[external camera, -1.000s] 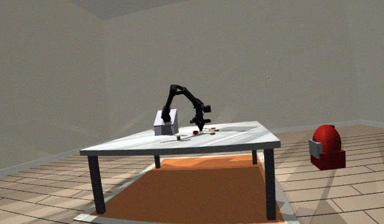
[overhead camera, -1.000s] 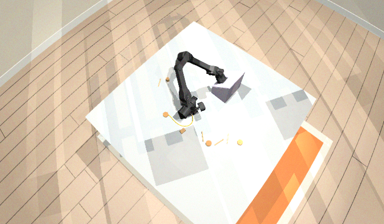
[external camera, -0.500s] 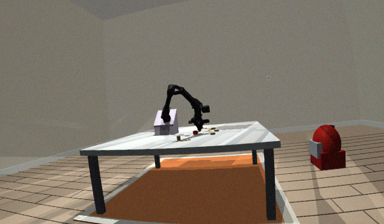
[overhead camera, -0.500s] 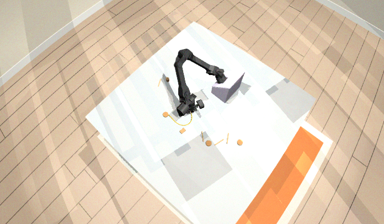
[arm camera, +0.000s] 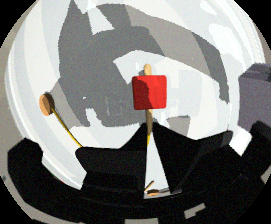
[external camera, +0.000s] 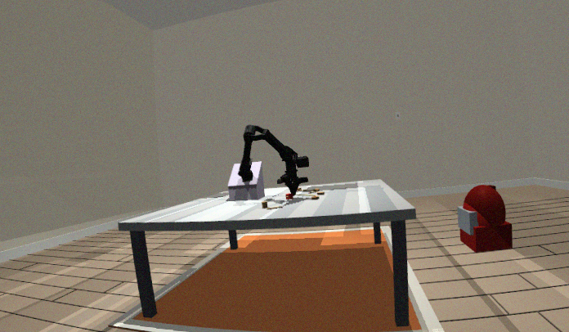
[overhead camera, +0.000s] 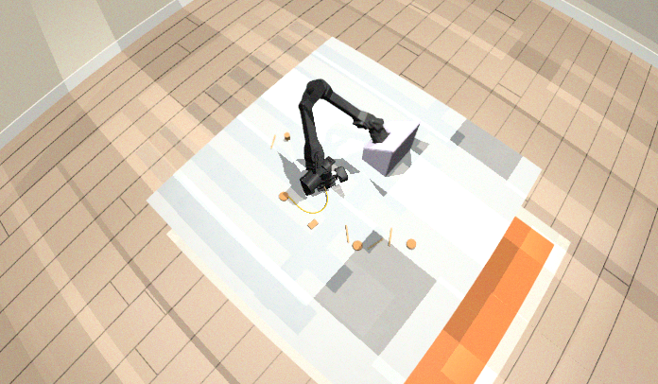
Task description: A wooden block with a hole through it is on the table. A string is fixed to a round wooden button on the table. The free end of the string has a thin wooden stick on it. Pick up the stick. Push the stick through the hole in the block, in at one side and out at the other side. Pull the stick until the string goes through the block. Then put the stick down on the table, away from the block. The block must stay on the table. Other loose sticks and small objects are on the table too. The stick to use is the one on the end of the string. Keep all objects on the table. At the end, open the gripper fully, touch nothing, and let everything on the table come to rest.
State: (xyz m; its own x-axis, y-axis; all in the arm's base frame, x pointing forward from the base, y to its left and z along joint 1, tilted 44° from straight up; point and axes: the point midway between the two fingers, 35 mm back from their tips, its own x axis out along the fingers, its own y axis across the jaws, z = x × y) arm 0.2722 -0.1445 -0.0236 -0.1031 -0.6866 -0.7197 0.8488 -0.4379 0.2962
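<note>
Right now my gripper tip is 2 cm past the red cube and 3 cm to the left of it. The rest, counted from my gripper tip: tan wooden block: 15 cm ahead, 5 cm to the left, 1 cm below; then round wooden button: 13 cm ahead, 12 cm to the right, 1 cm below; then thin wooden stick: 1 cm behind, 1 cm to the right.
</note>
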